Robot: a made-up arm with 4 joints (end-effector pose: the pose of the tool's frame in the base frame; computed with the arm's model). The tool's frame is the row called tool.
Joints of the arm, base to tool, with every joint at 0 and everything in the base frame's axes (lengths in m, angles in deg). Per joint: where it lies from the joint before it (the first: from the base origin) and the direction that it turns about. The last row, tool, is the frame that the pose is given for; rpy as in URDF.
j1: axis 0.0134 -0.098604 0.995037 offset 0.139 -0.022 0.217
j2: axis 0 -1 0 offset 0.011 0.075 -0.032
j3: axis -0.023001 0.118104 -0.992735 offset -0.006 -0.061 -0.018
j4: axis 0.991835 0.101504 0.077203 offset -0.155 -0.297 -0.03
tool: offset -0.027 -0.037 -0.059 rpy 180 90 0
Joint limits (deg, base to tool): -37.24..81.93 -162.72..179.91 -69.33..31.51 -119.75..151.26
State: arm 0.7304 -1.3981 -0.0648 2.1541
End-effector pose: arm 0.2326 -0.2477 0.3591 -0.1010 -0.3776 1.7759
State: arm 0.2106 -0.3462 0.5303 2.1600
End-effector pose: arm -0.1141 -0.1681 0.2513 -1.1980 -0.4353 1.2948
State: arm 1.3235 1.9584 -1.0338 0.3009
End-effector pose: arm 0.4257 -0.0579 0.4197 1.9309 -0.2879 1.5416
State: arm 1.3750 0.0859 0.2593 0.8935
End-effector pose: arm 0.3081 -0.2830 0.0480 -1.7312 0.7164 2.6788
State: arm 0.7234 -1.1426 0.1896 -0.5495
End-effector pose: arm 0.2079 -0.3631 0.3772 0.4854 0.3375 -1.8320
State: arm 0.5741 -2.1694 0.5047 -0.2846
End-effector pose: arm 0.3502 -0.1261 0.5150 0.3302 -0.6931 -2.2422
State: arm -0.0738 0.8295 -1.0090 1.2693
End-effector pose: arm 0.2892 -0.3119 0.1943 -2.2945 1.0308 2.1688
